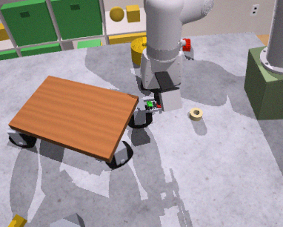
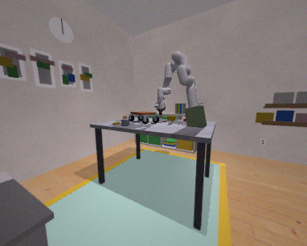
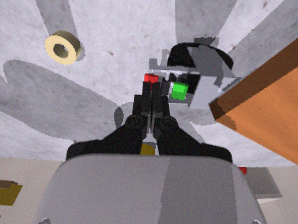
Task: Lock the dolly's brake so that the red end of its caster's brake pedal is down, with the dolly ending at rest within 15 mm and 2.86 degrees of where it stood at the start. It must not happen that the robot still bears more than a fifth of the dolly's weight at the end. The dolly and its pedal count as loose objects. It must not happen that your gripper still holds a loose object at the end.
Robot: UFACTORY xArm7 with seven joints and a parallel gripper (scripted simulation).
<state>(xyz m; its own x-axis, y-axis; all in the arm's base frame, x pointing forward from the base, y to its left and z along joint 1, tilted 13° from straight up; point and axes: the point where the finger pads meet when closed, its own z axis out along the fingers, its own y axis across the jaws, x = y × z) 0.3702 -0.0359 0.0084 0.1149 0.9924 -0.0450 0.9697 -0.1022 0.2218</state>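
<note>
Now: the brake pedal 2 cm ahead of my hand and 4 cm below it. Also, from my hand: yellow cylinder 6 cm behind, 33 cm to the right, 9 cm below; cream ring 12 cm behind, 2 cm to the left, 11 cm below; red block 25 cm behind, 34 cm to the right, 10 cm below.
</note>
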